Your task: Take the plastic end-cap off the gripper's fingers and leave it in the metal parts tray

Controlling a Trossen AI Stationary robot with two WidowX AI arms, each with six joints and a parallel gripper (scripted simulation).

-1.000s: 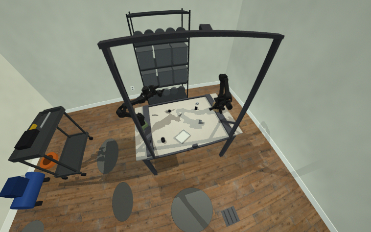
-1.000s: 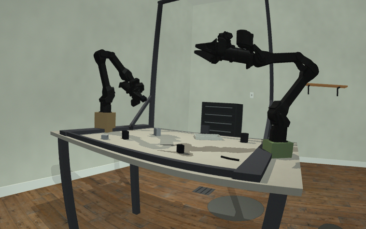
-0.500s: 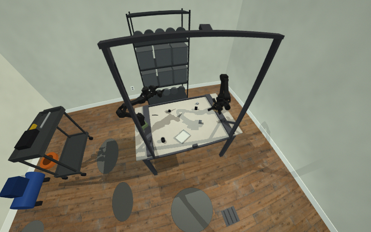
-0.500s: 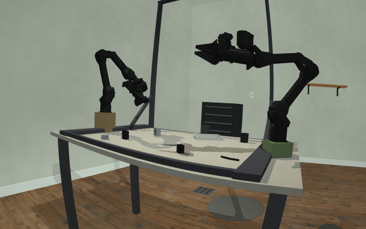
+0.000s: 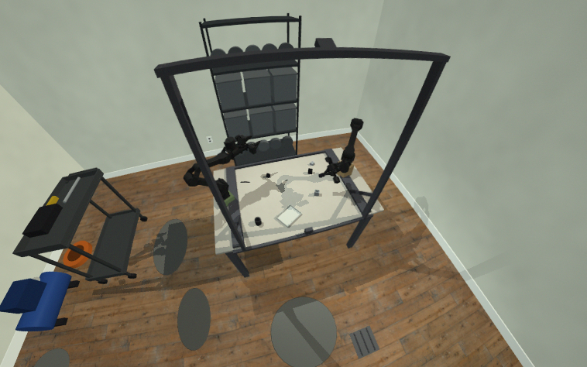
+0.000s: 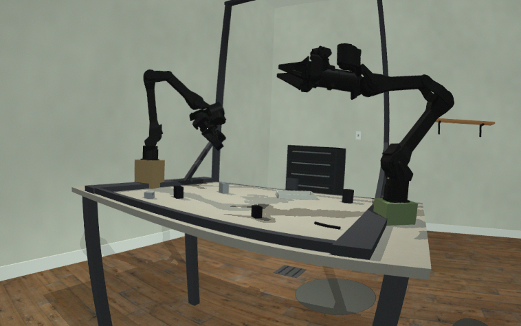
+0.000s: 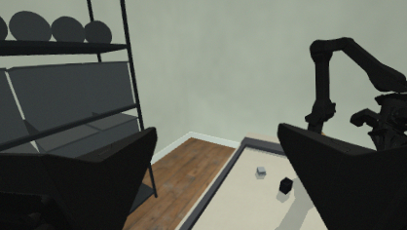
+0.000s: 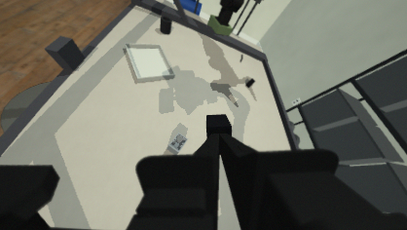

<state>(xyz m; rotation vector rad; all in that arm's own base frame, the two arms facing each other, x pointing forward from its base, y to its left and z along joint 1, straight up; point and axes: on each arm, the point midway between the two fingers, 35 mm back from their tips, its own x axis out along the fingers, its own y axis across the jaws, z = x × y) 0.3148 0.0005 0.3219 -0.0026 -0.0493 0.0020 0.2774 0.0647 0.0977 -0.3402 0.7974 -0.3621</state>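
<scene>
Now: the black plastic end-cap 42 cm to the right of my left hand, 27 cm behind it and 19 cm below it. From my left hand the other things lie so: metal parts tray (41 cm behind, 38 cm below, 14 cm to the right).
</scene>
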